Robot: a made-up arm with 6 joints.
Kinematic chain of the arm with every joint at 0, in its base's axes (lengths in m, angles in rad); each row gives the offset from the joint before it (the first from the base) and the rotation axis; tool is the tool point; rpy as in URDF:
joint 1: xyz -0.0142 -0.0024 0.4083 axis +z
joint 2: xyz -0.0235 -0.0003 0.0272 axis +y
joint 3: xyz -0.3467 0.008 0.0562 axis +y
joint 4: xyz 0.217 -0.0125 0.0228 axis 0.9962 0 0.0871
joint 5: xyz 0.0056 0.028 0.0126 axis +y
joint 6: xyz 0.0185 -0.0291 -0.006 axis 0.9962 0 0.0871
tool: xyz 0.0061 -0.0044 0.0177 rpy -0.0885 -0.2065 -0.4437
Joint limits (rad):
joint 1: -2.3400..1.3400
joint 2: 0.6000..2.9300
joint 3: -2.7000..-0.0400
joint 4: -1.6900..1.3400
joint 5: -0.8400..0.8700
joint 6: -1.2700..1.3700
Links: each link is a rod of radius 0.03 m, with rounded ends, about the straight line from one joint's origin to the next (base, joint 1, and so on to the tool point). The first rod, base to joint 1, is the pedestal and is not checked.
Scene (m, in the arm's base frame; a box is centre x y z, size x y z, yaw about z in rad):
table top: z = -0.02
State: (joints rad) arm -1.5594 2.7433 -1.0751 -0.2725 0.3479 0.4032
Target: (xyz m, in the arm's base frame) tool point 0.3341 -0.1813 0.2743
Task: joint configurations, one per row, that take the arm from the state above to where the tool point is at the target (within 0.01 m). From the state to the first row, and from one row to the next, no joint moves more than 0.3 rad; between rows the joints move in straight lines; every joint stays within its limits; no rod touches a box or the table.
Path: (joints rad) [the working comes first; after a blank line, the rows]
Joints at the target: -0.4443 2.7512 -1.3154 -0.3193 0.2987 0.3493
Straight joint move there: clear.

1: -1.2806 2.7453 -1.1352 -0.2842 0.3356 0.3897
2: -1.0019 2.7473 -1.1953 -0.2959 0.3233 0.3762
3: -0.7231 2.7493 -1.2553 -0.3076 0.3110 0.3628
4: -0.4443 2.7512 -1.3154 -0.3193 0.2987 0.3493

